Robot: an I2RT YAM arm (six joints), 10 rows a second.
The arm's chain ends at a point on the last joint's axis. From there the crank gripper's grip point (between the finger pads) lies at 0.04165 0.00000 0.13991 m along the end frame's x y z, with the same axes.
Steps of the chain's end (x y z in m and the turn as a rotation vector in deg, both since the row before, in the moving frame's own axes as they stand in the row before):
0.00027 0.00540 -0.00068 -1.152 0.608 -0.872
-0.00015 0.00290 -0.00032 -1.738 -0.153 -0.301
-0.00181 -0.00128 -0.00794 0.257 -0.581 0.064
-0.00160 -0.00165 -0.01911 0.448 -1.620 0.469
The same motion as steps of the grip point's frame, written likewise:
0.00177 0.00756 -0.00115 -1.152 0.608 -0.872
-0.00051 0.00693 -0.00027 -1.738 -0.153 -0.301
-0.00323 -0.00186 -0.00753 0.257 -0.581 0.064
-0.00557 -0.00242 -0.01799 0.448 -1.620 0.469

